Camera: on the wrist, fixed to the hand. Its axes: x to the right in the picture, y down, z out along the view.
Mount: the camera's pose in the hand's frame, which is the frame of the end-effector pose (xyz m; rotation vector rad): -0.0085 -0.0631 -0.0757 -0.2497 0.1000 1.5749
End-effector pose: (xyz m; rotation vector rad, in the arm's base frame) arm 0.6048 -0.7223 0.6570 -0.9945 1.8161 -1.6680
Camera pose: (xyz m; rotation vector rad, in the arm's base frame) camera 0.5646 -0.6673 0.7287 0.5156 1.9081 -0.4736
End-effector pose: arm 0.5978 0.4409 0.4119 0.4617 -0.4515 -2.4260
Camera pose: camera 0.6043 0.4779 0.3204 0.0158 -0.2613 -0.8981
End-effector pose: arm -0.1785 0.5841 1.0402 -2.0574 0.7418 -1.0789
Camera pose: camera -0.2369 0.6049 1.1173 -0.9241 2.0456 -0.1249
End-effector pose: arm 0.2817 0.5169 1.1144 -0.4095 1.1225 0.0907
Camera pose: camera 0.2305 0.4323 1.1114 0.3489 1.2980 1.6044
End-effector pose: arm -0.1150 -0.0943 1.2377 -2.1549 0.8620 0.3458
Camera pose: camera -0.0808 -0.1172 1.3277 -1.2103 2.5258 1.1118
